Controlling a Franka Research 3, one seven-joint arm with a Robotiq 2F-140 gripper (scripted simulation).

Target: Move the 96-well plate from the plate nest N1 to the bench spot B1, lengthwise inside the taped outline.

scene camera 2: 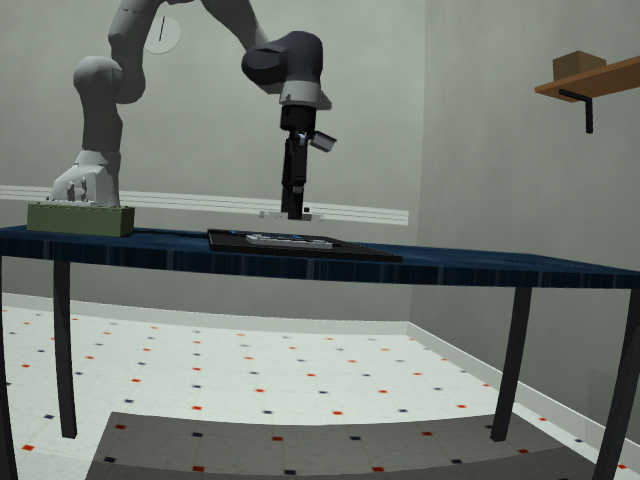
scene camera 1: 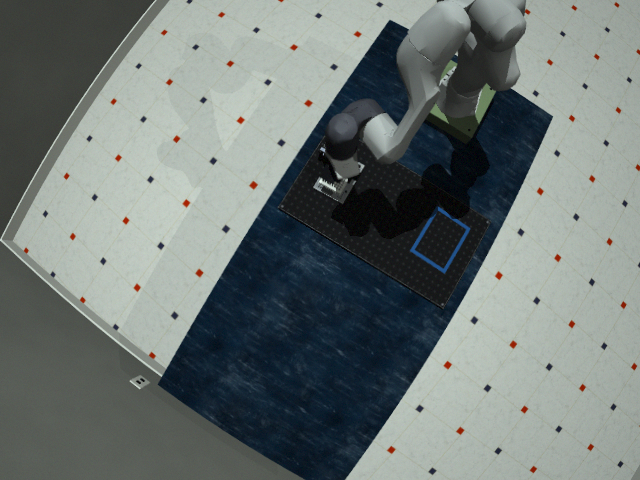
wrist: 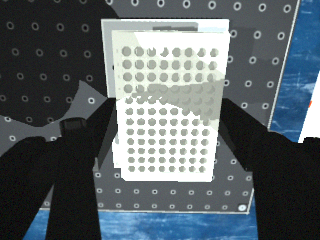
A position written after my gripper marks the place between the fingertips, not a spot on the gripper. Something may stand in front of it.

Note:
I see my gripper (scene camera 2: 290,218), a white 96-well plate (wrist: 167,82) and a plate nest N1 (wrist: 108,26).
My gripper is seen too in the wrist view (wrist: 167,113).

